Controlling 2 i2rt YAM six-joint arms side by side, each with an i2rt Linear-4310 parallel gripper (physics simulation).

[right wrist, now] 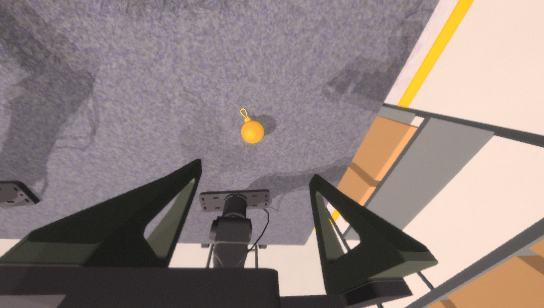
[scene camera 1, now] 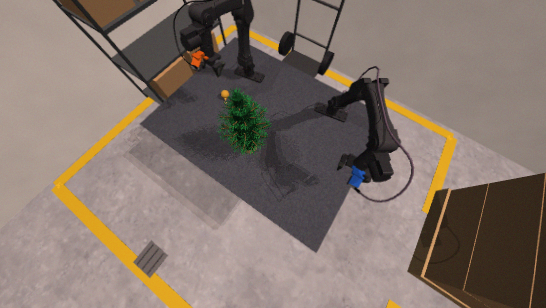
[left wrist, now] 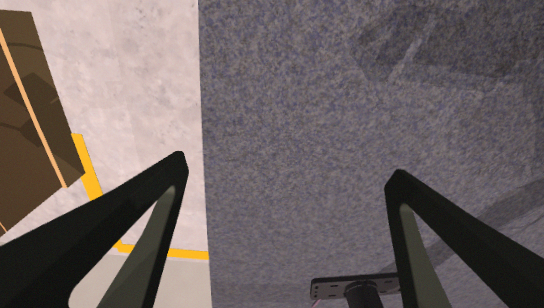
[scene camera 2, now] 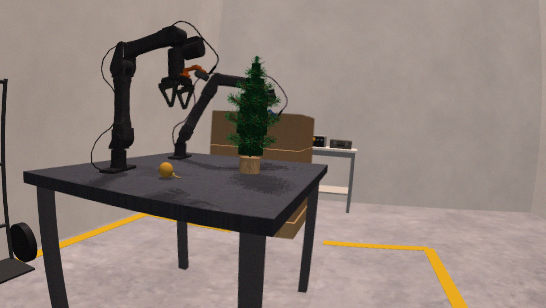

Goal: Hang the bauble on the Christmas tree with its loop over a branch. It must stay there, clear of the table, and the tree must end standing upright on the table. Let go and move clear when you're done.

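Seen in the pictures: left gripper, fingertip midpoint: (scene camera 1: 346, 175) (left wrist: 289, 169); right gripper, fingertip midpoint: (right wrist: 260, 172) (scene camera 1: 211, 72) (scene camera 2: 178, 108); left arm's base, origin of the base link: (scene camera 1: 330, 112) (left wrist: 358, 284) (scene camera 2: 180, 157); right arm's base, origin of the base link: (right wrist: 236, 199) (scene camera 1: 249, 74) (scene camera 2: 118, 170).
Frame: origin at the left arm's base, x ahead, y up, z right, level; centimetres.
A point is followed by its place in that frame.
The orange bauble (scene camera 1: 225, 94) @[y 4.3, x 18.1, z 62.4 cm] (scene camera 2: 166, 170) @[y 2.8, x 18.1, z 66.0 cm] (right wrist: 252, 132) @[y 4.9, x 17.8, z 63.6 cm] lies on the dark table (scene camera 1: 300, 220) @[y 0.0, x 65.9, z -5.4 cm] (scene camera 2: 230, 197) @[y 0.0, x 43.0, z 83.4 cm]. Its thin loop (right wrist: 243, 113) @[y 0.4, x 20.3, z 61.5 cm] lies on the table too, pointing up and slightly left in the right wrist view. The green tree (scene camera 1: 244, 122) @[y 34.7, x 45.0, z 31.0 cm] (scene camera 2: 254, 110) @[y 24.0, x 42.4, z 39.8 cm] stands upright on its wooden base (scene camera 2: 249, 165) @[y 3.3, x 41.7, z 38.6 cm], to the right of the bauble in scene camera 2. My right gripper (scene camera 1: 219, 70) @[y 22.9, x 20.6, z 64.3 cm] (scene camera 2: 178, 106) @[y 22.9, x 20.6, z 64.3 cm] (right wrist: 260, 172) @[y 22.9, x 20.6, z 64.3 cm] is open and empty, pointing down high above the table near the bauble. My left gripper (scene camera 1: 341, 163) (left wrist: 289, 169) @[y 15.0, x 40.5, z -15.4 cm] is open and empty, above the table's right side in scene camera 1.
A shelf rack with cardboard boxes (scene camera 1: 172, 76) (right wrist: 384, 137) stands beside the table near my right arm. A hand truck (scene camera 1: 299, 64) stands behind the arm bases. A large brown box (scene camera 1: 492, 235) (scene camera 2: 262, 132) stands beyond the table on my left arm's side.
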